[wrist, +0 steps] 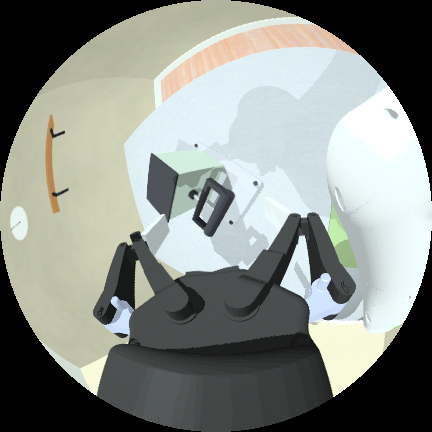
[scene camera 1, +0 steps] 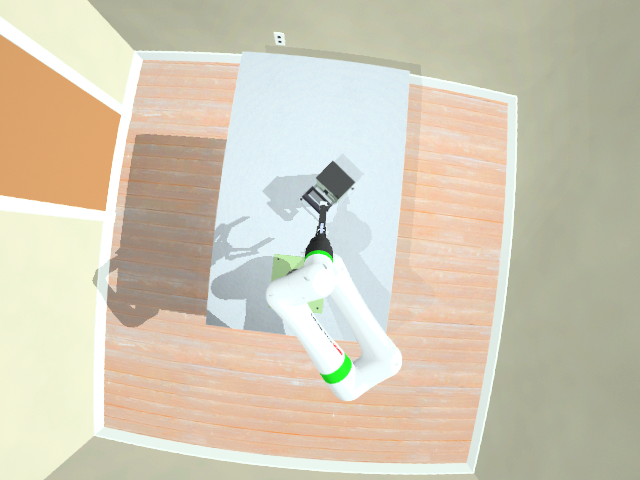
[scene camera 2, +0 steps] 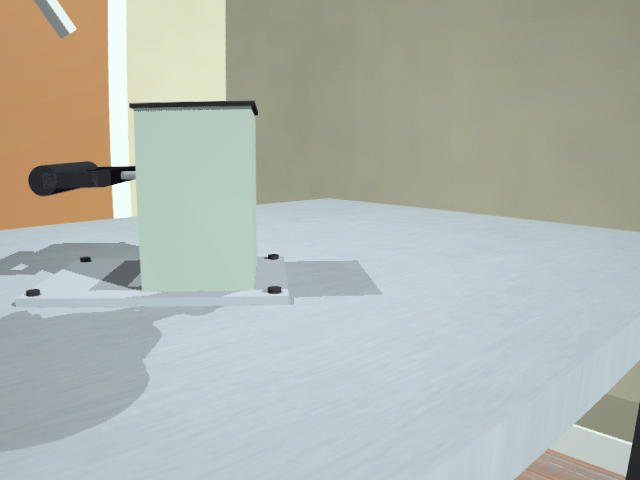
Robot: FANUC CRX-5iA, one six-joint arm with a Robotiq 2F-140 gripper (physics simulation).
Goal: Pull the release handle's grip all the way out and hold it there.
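The release handle's black grip is a rectangular loop with a thick outer bar. It stands out level from the side of a pale green box with a dark lid. A short stretch of metal rod shows between grip and box. My gripper is open and empty. Its pale fingertips stand wide apart, and in the wrist view the grip appears between and beyond them. One fingertip shows above the grip, apart from it, in the second scene view.
The box stands on a bolted base plate on the pale table. My white arm reaches in from the near end, over a green mounting plate. Walls stand around the floor.
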